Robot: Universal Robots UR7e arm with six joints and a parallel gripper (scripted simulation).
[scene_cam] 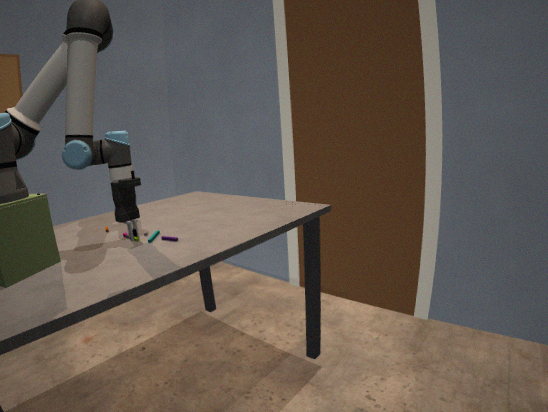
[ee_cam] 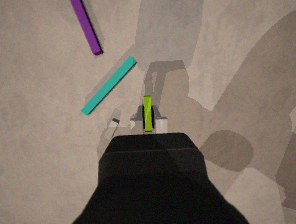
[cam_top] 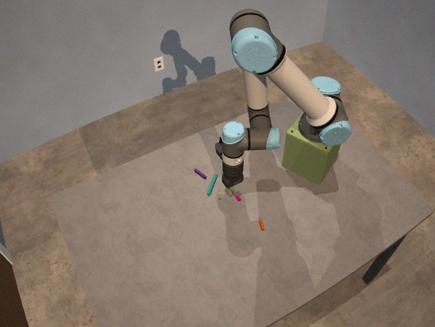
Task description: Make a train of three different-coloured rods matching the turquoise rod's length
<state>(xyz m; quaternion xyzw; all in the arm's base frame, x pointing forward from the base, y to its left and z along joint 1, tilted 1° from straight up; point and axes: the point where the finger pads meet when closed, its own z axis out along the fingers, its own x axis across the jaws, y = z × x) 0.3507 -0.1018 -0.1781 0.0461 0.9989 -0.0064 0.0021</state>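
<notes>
My gripper is now 10 mm above the lime rod. From my hand the other things lie so: turquoise rod: 50 mm ahead, 40 mm to the right, 10 mm below; magenta rod: 10 mm ahead, 70 mm to the left, 10 mm below; purple rod: 60 mm ahead, 120 mm to the right, 10 mm below.
</notes>
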